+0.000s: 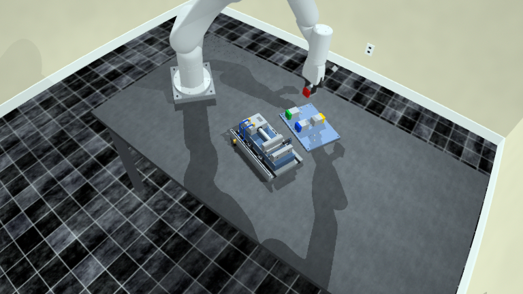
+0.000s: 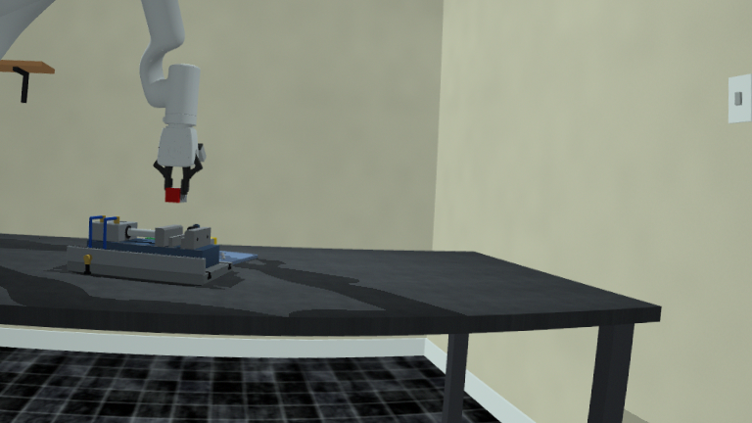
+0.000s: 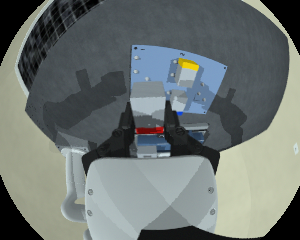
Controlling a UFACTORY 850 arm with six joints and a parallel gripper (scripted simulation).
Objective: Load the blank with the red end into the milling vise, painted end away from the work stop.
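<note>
Now: hand 310 mm to the left of the moving jaw, 90 mm above it and 70 mm short of it. Also, from my hand: red-ended blank 20 mm below; then yellow-ended blank 150 mm below, 80 mm ahead, 10 mm to the right; then green-ended blank 150 mm below, 70 mm to the right, 30 mm behind.
</note>
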